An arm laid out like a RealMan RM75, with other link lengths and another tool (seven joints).
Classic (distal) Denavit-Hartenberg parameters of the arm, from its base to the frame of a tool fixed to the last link. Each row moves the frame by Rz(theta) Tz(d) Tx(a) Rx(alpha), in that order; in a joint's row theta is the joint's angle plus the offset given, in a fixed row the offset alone. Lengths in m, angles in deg.
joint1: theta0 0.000, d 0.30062, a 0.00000, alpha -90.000
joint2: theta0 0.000, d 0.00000, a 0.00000, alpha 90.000
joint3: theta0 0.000, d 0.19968, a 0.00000, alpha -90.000
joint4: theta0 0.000, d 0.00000, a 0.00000, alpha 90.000
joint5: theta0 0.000, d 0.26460, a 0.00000, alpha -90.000
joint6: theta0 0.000, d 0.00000, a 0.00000, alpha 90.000
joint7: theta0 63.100, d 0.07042, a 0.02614, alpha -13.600
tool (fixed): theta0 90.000, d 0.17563, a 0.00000, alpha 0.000
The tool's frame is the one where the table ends.
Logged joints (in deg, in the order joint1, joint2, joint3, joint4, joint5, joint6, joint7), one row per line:
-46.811, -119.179, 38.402, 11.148, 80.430, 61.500, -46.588
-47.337, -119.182, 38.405, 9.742, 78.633, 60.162, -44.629
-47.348, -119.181, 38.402, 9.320, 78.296, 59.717, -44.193
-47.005, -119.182, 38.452, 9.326, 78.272, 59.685, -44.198
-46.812, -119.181, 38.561, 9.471, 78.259, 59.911, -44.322
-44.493, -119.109, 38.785, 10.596, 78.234, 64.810, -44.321
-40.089, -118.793, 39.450, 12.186, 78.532, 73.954, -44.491
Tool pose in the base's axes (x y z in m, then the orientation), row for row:
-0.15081, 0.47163, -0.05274, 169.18, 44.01, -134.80
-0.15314, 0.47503, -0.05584, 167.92, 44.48, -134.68
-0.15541, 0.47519, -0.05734, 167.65, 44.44, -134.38
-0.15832, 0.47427, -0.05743, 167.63, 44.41, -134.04
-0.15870, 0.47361, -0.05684, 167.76, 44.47, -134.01
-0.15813, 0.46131, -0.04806, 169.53, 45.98, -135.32
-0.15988, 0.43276, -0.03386, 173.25, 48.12, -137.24
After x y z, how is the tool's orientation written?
As angles about the fixed x, y, z axes (roll, pitch, yaw), in degrees.
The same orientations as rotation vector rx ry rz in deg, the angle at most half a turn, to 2 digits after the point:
-58.59, 126.86, 33.89
-59.23, 126.24, 35.55
-59.73, 126.13, 35.99
-60.15, 126.03, 36.15
-60.10, 125.97, 36.03
-57.22, 125.17, 33.83
-52.40, 124.12, 29.32

